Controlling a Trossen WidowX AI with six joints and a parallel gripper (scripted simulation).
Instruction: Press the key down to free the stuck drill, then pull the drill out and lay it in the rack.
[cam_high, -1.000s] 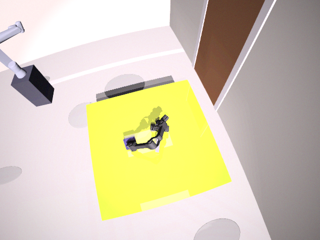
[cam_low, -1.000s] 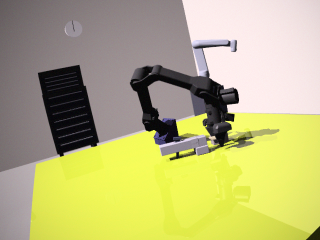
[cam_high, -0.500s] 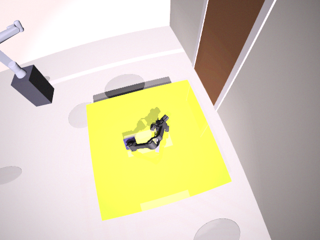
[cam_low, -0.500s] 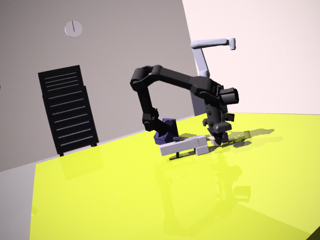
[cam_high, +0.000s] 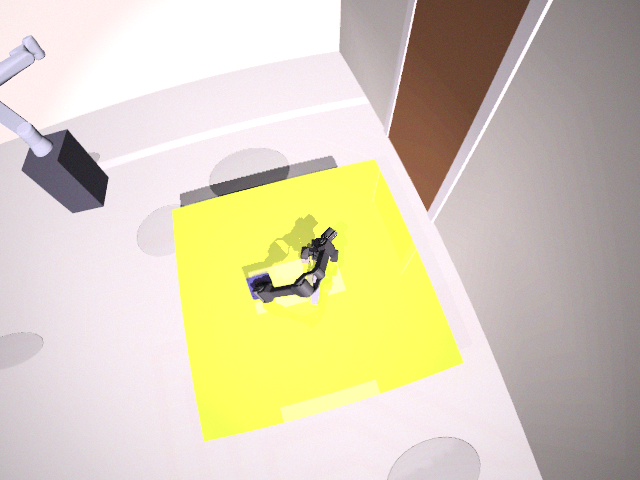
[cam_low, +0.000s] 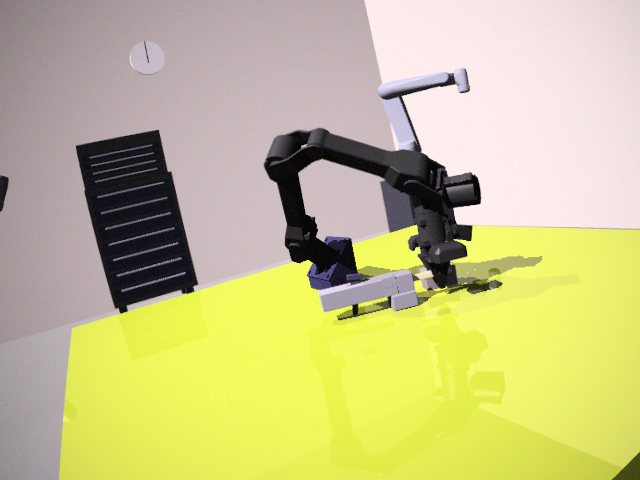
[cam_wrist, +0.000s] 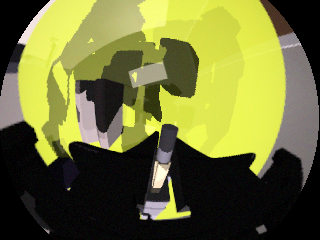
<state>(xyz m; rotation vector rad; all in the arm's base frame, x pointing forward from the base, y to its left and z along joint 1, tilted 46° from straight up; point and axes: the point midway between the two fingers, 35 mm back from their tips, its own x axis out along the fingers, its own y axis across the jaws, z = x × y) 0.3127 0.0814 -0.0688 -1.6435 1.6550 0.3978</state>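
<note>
The dark rack lies 70 mm behind my gripper tip and 40 mm to the left of it. Round my gripper tip: pale grey block 40 mm behind, 140 mm to the right, 20 mm above; dark key 50 mm behind, 160 mm to the right, 30 mm above.
</note>
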